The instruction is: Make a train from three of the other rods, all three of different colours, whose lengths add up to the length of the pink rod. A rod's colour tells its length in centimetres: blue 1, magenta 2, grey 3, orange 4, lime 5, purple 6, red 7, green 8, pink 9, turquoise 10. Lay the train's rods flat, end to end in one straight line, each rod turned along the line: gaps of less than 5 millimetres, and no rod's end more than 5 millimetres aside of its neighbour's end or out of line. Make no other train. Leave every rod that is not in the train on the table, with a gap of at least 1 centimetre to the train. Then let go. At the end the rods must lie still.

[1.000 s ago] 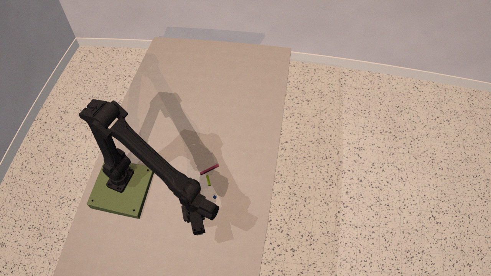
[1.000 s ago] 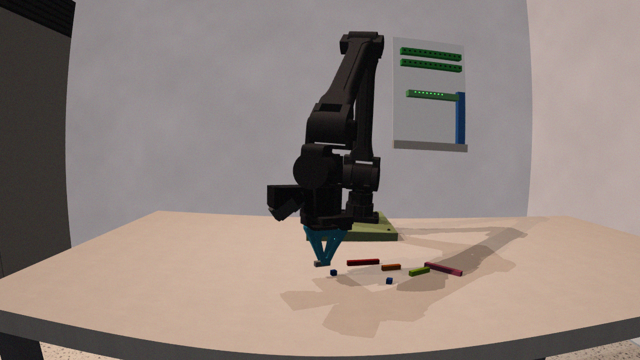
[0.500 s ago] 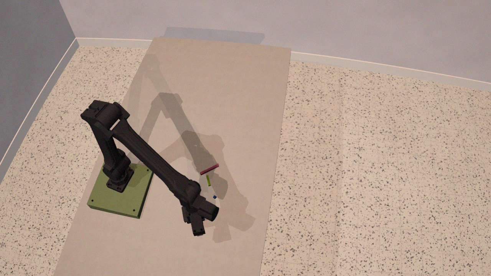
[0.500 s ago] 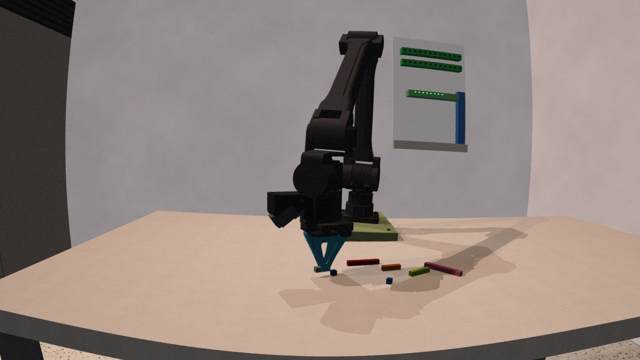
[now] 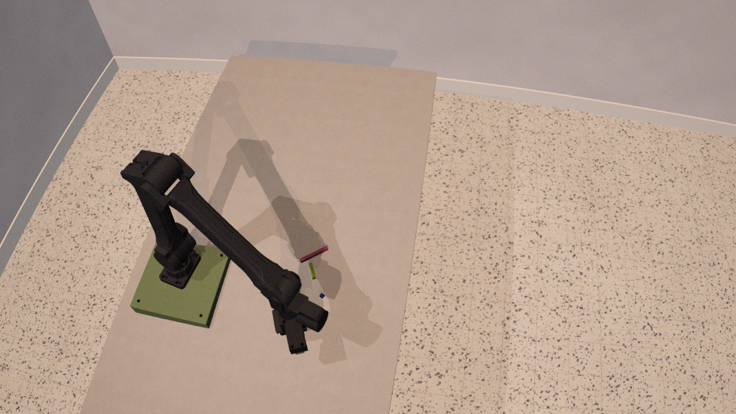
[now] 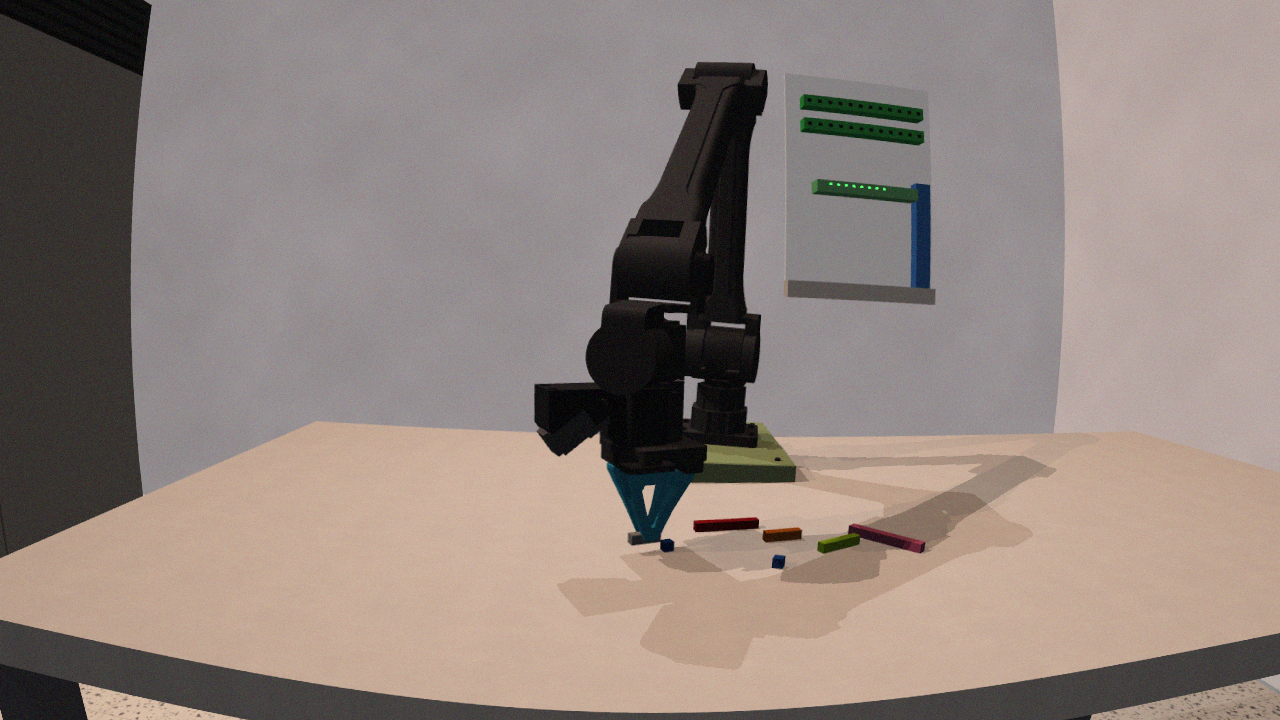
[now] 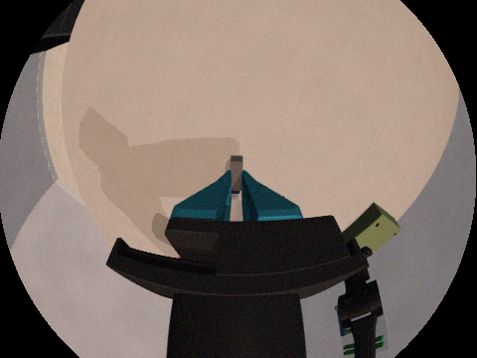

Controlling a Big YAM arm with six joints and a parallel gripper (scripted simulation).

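Now: hand 10 mm above the grey rod. Also, from my hand: red rod 80 mm behind, 70 mm to the left, 20 mm below; then lime rod 40 mm behind, 190 mm to the left, 20 mm below; then orange rod 60 mm behind, 130 mm to the left, 20 mm below.
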